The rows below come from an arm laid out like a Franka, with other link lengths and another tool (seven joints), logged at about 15 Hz.
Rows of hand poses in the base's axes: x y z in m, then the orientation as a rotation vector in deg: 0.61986 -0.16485 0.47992 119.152 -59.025 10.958; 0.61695 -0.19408 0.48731 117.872 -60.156 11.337; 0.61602 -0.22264 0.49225 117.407 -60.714 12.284; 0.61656 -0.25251 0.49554 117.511 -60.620 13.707; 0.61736 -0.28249 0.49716 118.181 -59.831 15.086; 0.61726 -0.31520 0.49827 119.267 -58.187 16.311; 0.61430 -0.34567 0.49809 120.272 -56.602 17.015; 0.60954 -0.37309 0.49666 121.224 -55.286 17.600; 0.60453 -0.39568 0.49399 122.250 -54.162 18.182; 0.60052 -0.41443 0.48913 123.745 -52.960 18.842; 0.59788 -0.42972 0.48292 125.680 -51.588 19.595; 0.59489 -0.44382 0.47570 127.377 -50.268 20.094; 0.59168 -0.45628 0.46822 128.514 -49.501 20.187
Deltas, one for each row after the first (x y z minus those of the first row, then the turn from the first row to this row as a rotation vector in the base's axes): -0.00291 -0.02923 0.00739 -0.824 -0.493 -1.060; -0.00384 -0.05779 0.01233 -1.286 -1.287 -1.280; -0.00330 -0.08766 0.01562 -1.600 -2.230 -0.730; -0.00250 -0.11764 0.01724 -1.642 -2.951 0.449; -0.00260 -0.15035 0.01835 -1.556 -3.279 2.263; -0.00556 -0.18082 0.01817 -1.371 -3.271 3.842; -0.01032 -0.20824 0.01674 -1.101 -3.296 5.194; -0.01533 -0.23083 0.01407 -0.694 -3.423 6.447; -0.01934 -0.24958 0.00921 0.096 -3.675 7.932; -0.02198 -0.26487 0.00300 1.218 -4.021 9.692; -0.02497 -0.27897 -0.00422 2.223 -4.177 11.248; -0.02818 -0.29143 -0.01170 2.992 -4.172 12.135
